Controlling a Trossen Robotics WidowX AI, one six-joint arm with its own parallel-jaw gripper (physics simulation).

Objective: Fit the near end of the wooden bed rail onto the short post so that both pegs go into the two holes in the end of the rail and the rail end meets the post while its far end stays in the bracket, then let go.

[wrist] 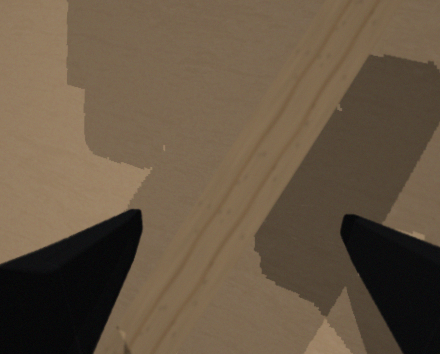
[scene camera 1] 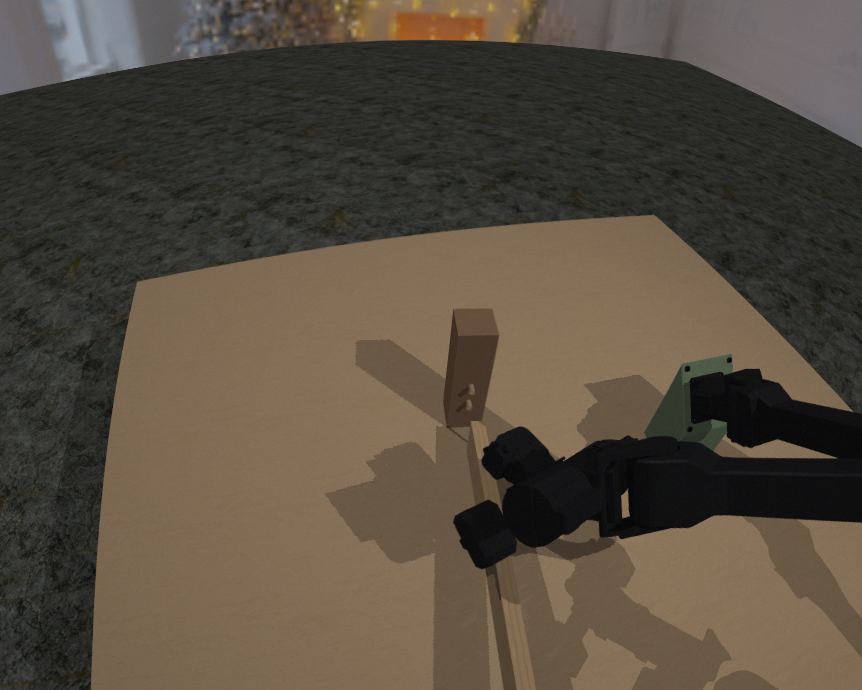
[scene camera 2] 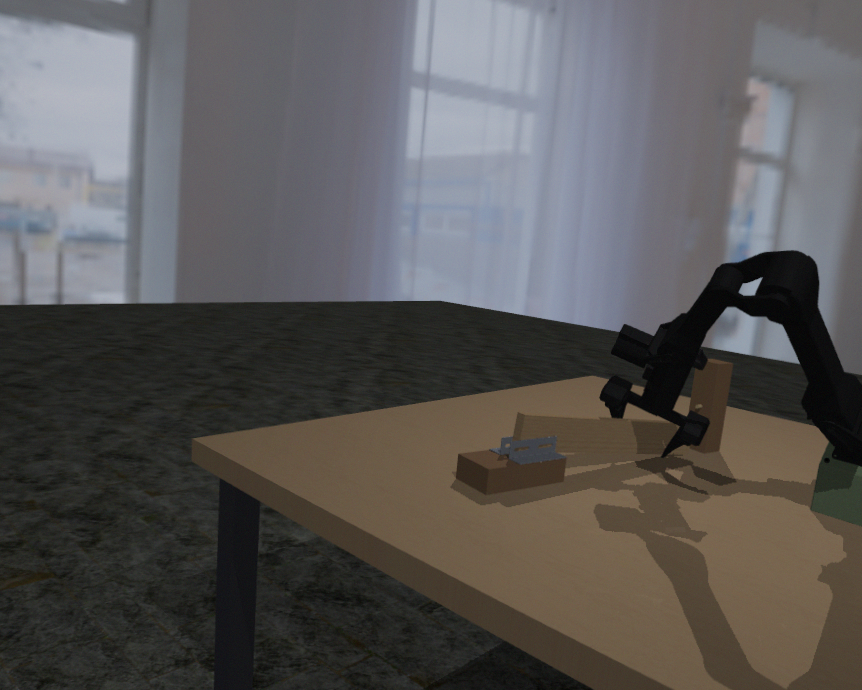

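Seen in the pictures: gripper, between the fingertips: point(wrist: 243, 221) point(scene camera 2: 638, 444); arm's base, origin of its link: point(scene camera 1: 706, 397) point(scene camera 2: 860, 446).
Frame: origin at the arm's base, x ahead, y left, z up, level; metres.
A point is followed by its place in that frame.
The brown post point(scene camera 1: 470, 359) @(x 0.327, y -0.113, z 0.027 m) point(scene camera 2: 713, 395) @(x 0.297, y -0.109, z 0.005 m) stands upright, with two pale pegs point(scene camera 1: 468, 397) @(x 0.321, y -0.112, z -0.046 m) low on its face. The wooden rail point(scene camera 1: 514, 618) @(x 0.364, y 0.198, z -0.022 m) point(scene camera 2: 593, 434) @(x 0.356, y 0.200, z -0.049 m) point(wrist: 280, 150) @(x 0.335, y 0.039, z -0.040 m) is low over the table, its near end just in front of the post's foot and below the pegs, not on them. Its far end is at the metal bracket point(scene camera 2: 533, 450) @(x 0.376, y 0.334, z -0.063 m); whether it sits inside is unclear. My gripper point(scene camera 2: 642, 436) @(x 0.341, y 0.070, z -0.082 m) point(wrist: 243, 221) @(x 0.341, y 0.070, z -0.082 m) is open over the rail near the post. In the wrist view the rail runs diagonally between the fingertips, with a gap on each side. The fingertips are hidden in scene camera 1.
The bracket is on a brown block point(scene camera 2: 511, 471) @(x 0.359, y 0.402, z -0.081 m). The green mounting plate point(scene camera 1: 665, 424) @(x 0.046, y -0.008, z -0.058 m) point(scene camera 2: 837, 485) @(x 0.013, y 0.032, z -0.061 m) of the arm stands to the right of the post. The wooden table point(scene camera 1: 237, 374) @(x 0.651, y -0.277, z -0.113 m) point(scene camera 2: 402, 496) @(x 0.424, y 0.560, z -0.113 m) carries everything, and arm shadows cross it.
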